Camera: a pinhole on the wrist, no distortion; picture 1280 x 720 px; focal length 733.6 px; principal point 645.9 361.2 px. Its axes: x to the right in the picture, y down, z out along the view. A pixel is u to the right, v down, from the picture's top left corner.
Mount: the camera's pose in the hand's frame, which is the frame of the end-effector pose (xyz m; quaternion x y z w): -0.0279 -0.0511 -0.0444 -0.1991 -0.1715 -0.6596 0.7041
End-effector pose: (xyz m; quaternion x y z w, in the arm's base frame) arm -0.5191 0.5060 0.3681 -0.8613 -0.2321 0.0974 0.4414
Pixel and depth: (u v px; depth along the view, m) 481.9 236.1 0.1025
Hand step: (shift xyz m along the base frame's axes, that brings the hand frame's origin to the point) -0.0454 -0.0078 -0.0372
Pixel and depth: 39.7 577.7 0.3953
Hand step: 0.1545 -0.0939 -0.4227
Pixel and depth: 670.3 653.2 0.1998
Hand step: 0.0169 0.0936 -0.1119
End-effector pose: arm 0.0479 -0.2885 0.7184 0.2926 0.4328 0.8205 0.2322
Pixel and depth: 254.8 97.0 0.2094
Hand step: 0.1152 -0.0957 0.1329
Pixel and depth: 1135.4 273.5 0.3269
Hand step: 0.2797 0.2114 0.0827
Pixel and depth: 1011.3 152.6 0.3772
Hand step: 0.3450 0.1609 0.1185
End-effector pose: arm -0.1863 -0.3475 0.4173 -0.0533 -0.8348 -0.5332 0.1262
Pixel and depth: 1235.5 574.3 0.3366
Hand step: -0.1745 0.2900 -0.2200
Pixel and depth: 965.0 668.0 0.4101
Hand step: -0.2156 0.3497 -0.1013
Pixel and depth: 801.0 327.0 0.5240
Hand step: -0.0130 0.4714 -0.0912
